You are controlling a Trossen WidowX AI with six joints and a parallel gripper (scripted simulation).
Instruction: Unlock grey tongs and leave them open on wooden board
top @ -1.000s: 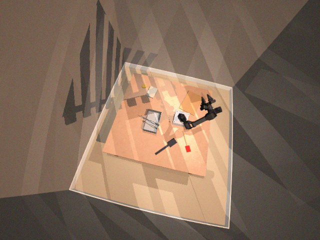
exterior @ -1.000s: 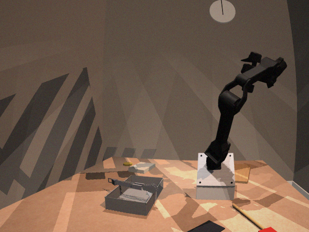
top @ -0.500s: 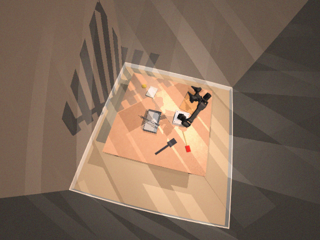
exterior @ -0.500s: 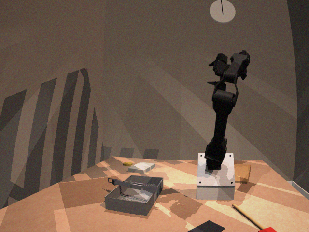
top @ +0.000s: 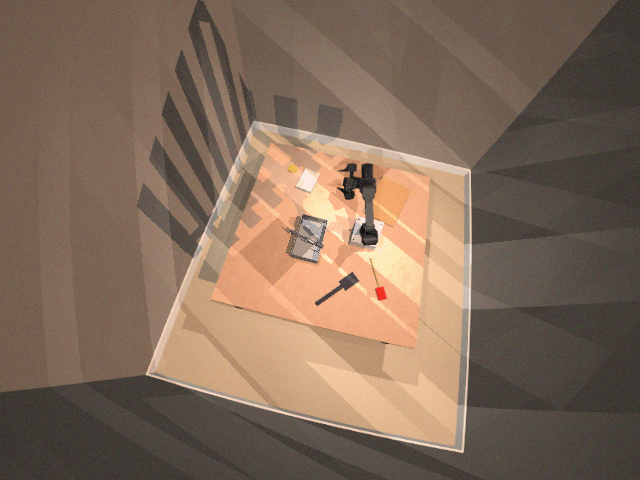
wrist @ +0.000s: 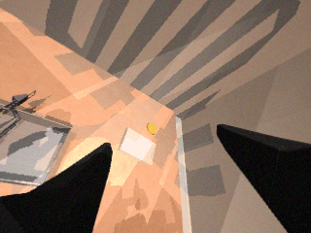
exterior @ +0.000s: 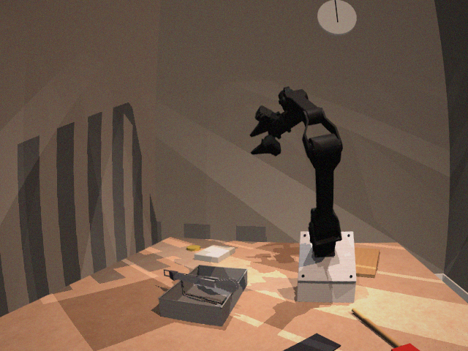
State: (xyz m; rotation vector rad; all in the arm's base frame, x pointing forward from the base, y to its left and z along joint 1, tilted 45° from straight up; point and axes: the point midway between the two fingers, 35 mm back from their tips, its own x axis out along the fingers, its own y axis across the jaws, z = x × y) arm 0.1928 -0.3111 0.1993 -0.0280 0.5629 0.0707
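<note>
Now: the grey roasting tin 460 mm below my gripper tip, 180 mm to the left of it and 110 mm ahead of it. From my gripper tip the other things lie so: black spatula (480 mm below, 470 mm to the left, 130 mm behind); then pale block (470 mm below, 290 mm to the right, 210 mm ahead); then wooden board (480 mm below, 400 mm behind, 240 mm to the right).
</note>
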